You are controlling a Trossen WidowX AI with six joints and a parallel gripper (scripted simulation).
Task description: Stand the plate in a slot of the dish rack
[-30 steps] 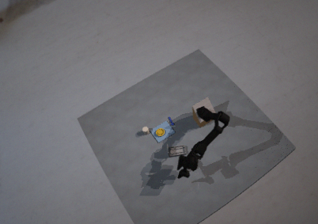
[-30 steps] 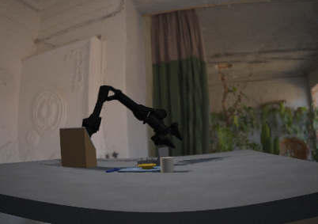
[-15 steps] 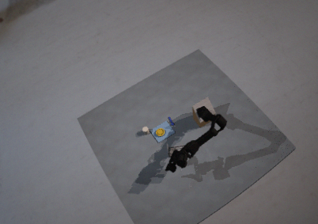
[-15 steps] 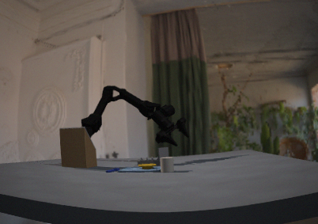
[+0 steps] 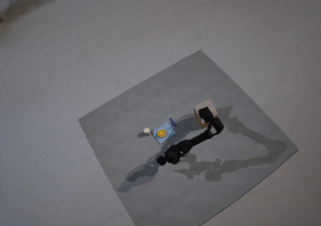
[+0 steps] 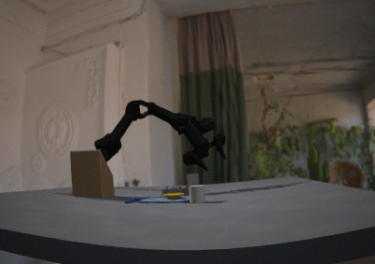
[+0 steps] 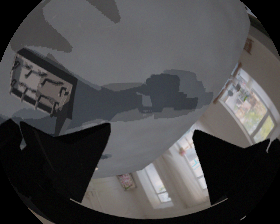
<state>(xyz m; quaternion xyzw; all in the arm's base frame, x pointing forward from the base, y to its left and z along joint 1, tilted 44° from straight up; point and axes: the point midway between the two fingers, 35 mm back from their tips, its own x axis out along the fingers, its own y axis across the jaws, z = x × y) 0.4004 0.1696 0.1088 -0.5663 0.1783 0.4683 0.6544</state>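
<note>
My gripper tip is now 24 cm to the left of the yellow plate, 9 cm past it and 9 cm above it. From my gripper tip the other things lie so: dish rack (14 cm behind, 8 cm below, 4 cm to the right); then cup (30 cm to the right, 8 cm below).
</note>
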